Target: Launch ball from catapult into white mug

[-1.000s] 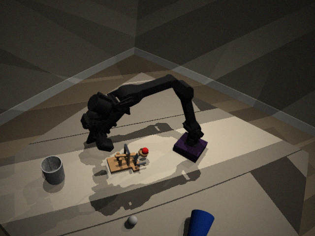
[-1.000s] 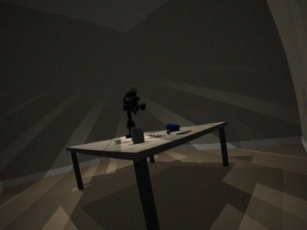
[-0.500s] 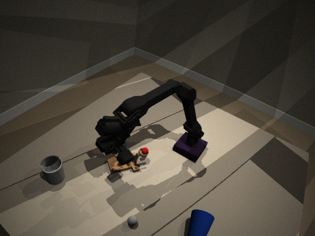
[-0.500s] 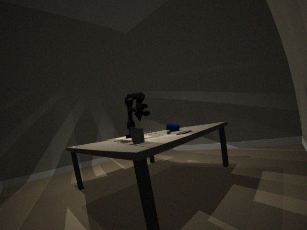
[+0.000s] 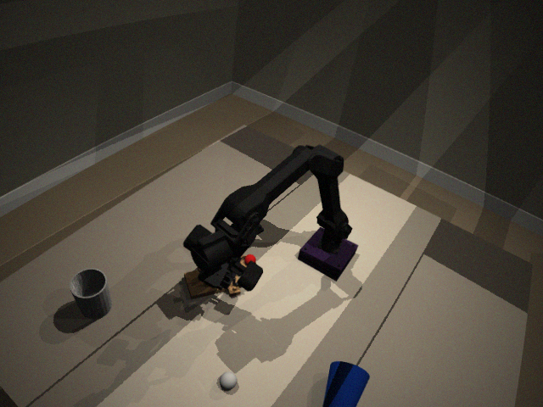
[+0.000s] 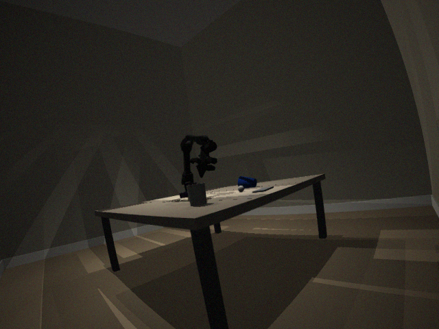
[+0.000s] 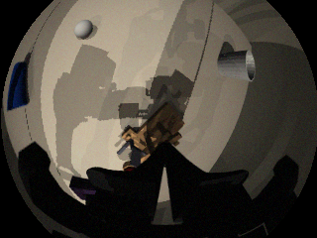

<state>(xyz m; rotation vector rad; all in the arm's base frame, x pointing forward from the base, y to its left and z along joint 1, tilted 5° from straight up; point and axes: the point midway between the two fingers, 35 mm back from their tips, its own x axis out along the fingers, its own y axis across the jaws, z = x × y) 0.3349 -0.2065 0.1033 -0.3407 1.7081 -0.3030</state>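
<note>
My gripper tip is now 13 cm past the red ball, 4 cm to the right of it and 7 cm above it. The rest, counted from my gripper tip: white mug 17 cm ahead, 25 cm to the right, 10 cm below; then wooden catapult 7 cm behind, 1 cm to the left, 8 cm below; then flat dark slab 36 cm ahead, 9 cm to the left, 12 cm below.
</note>
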